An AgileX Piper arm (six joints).
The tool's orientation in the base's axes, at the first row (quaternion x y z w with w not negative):
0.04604 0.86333 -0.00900 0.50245
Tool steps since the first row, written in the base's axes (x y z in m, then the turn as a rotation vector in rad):
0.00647 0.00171 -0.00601 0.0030 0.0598 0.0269
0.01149 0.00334 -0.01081 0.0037 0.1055 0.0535
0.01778 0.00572 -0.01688 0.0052 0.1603 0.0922
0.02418 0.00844 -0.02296 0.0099 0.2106 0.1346
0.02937 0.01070 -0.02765 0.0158 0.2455 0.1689
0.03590 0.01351 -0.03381 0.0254 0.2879 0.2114
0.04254 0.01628 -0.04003 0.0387 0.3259 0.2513
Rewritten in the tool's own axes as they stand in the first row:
0.00216 0.00209 0.00848 -0.0206 0.0606 -0.0144
0.00398 0.00401 0.01510 -0.0408 0.1070 -0.0298
0.00633 0.00675 0.02341 -0.0713 0.1629 -0.0510
0.00866 0.00984 0.03180 -0.1069 0.2147 -0.0711
0.01035 0.01240 0.03848 -0.1371 0.2510 -0.0851
0.01269 0.01559 0.04701 -0.1758 0.2954 -0.1004
0.01503 0.01874 0.05568 -0.2143 0.3356 -0.1110

